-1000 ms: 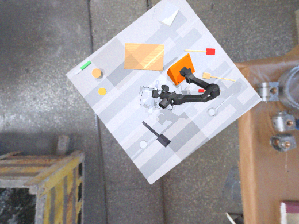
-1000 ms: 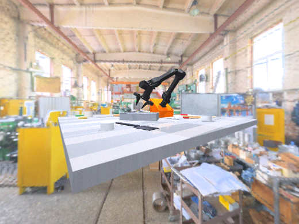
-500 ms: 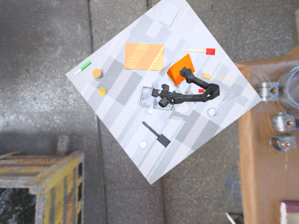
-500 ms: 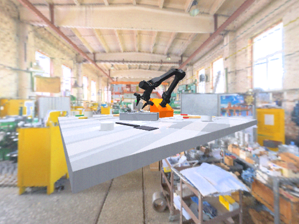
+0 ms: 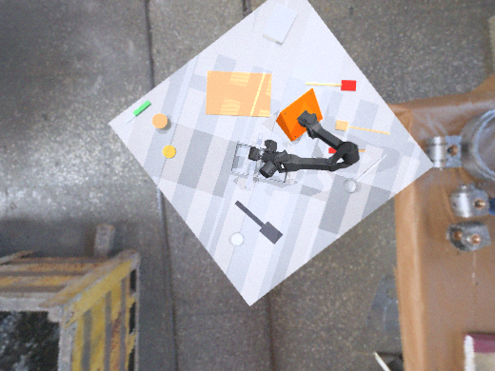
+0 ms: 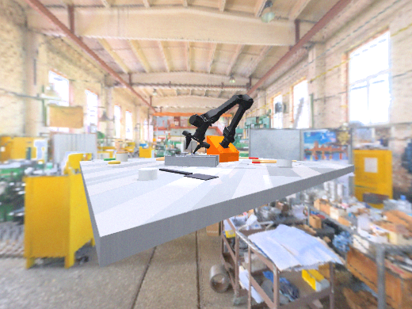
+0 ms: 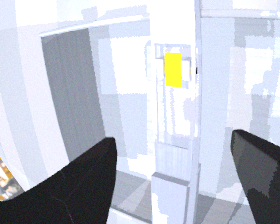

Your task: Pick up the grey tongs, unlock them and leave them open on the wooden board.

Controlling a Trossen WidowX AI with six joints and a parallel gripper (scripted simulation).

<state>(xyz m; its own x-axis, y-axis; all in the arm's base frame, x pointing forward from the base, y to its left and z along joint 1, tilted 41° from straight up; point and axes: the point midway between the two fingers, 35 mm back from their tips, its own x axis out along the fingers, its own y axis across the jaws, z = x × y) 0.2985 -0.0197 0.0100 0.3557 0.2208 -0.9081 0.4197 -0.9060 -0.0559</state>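
My gripper tip is 20 mm to the left of the yellow lock piece, 20 mm past it and 20 mm above it. From my gripper tip the other things lie so: wooden board 330 mm to the right, 170 mm behind, 70 mm below; then roasting tin 50 mm below, 40 mm to the left; then black spatula 280 mm to the left, 240 mm ahead, 80 mm below.
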